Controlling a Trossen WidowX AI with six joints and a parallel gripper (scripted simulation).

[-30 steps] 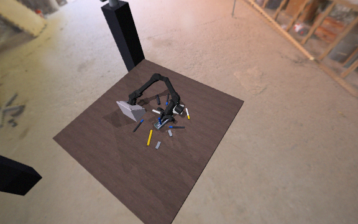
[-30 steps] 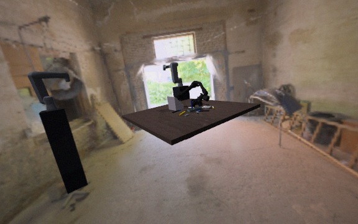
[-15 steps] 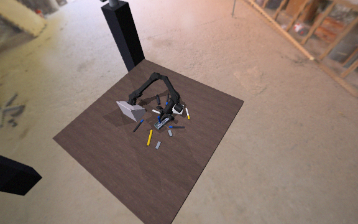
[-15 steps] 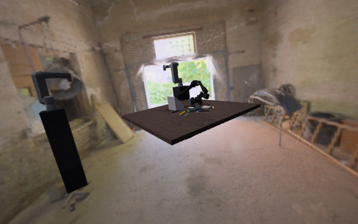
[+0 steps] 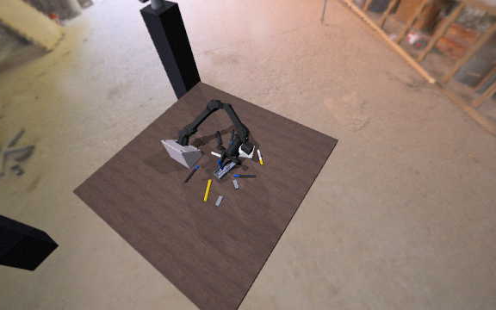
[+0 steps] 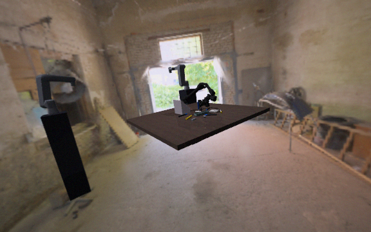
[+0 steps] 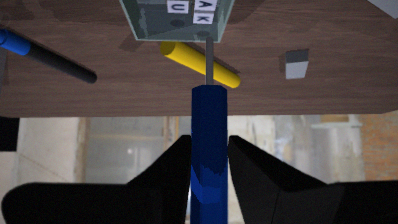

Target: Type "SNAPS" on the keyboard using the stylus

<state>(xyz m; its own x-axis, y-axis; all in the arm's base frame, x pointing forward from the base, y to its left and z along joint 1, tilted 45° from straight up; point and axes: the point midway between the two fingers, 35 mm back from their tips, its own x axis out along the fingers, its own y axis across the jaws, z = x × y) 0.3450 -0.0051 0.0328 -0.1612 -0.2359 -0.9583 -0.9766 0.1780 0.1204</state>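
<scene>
The white pad is 230 mm to the left of my gripper tip, 100 mm below it and 30 mm ahead of it.
</scene>
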